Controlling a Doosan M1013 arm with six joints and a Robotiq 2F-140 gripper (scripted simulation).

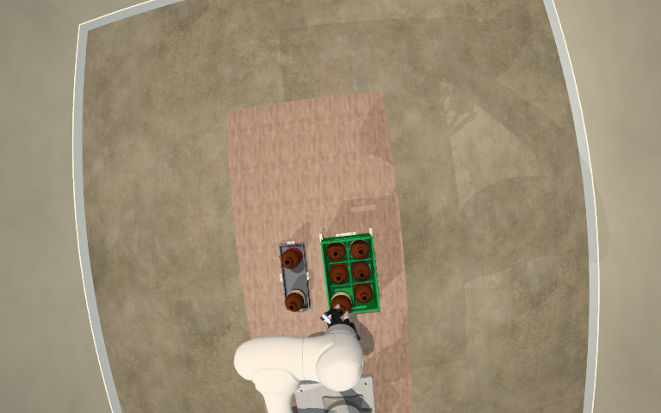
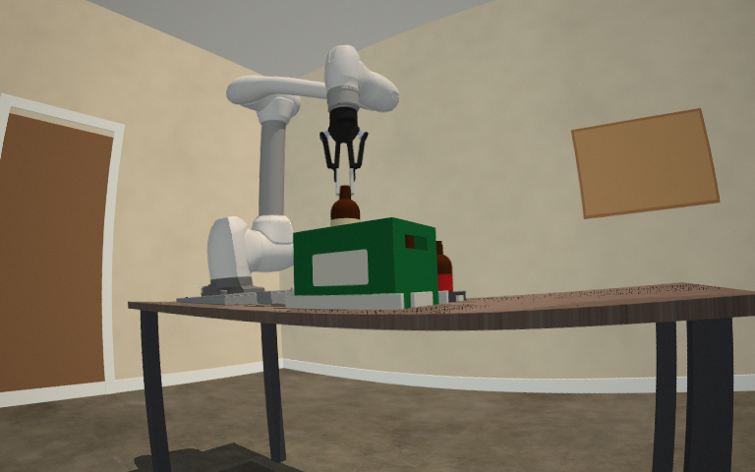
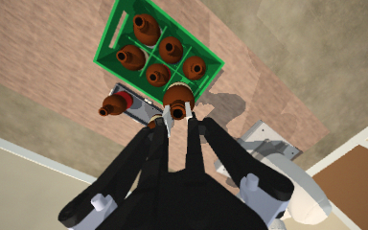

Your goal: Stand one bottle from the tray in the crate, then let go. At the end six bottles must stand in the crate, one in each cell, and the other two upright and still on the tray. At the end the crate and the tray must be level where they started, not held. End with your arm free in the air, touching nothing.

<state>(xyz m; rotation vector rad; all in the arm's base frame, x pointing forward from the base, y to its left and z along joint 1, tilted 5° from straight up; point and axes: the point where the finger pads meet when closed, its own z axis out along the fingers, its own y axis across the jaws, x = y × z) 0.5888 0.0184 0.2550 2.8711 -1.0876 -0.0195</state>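
Now: hand 23 cm above the green crate, 9 cm short of it and 4 cm to the left of it. The rest, counted from my hand: grey tray (30 cm below, 19 cm to the left, 6 cm ahead).
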